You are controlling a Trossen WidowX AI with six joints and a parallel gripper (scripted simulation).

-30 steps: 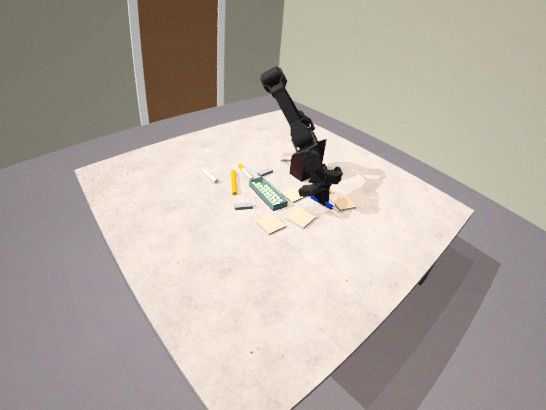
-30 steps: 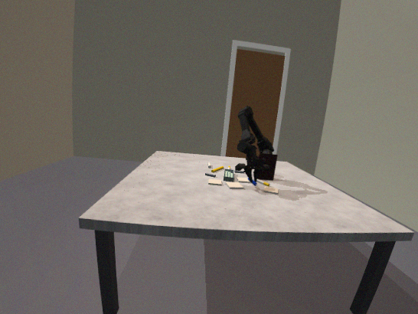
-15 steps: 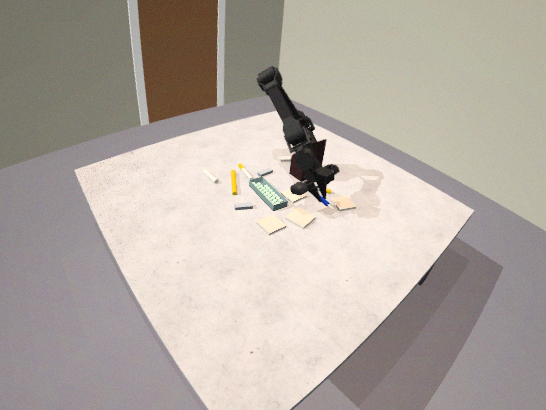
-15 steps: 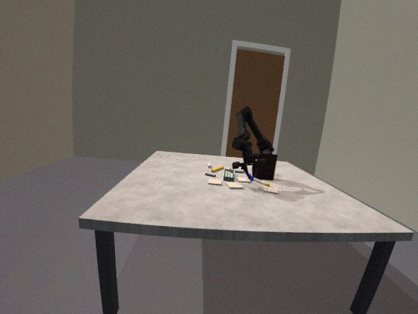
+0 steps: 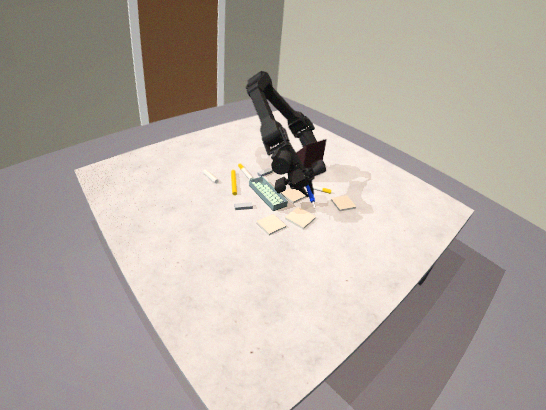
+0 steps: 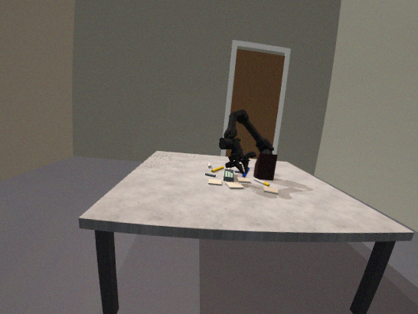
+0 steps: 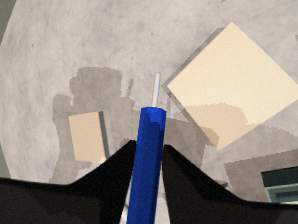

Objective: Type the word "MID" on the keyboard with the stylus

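The blue stylus is 10 mm to the left of my gripper tip and 10 mm ahead of it. From my gripper tip the other things lie so: grey bar (170 mm ahead, 160 mm to the right, 60 mm below).
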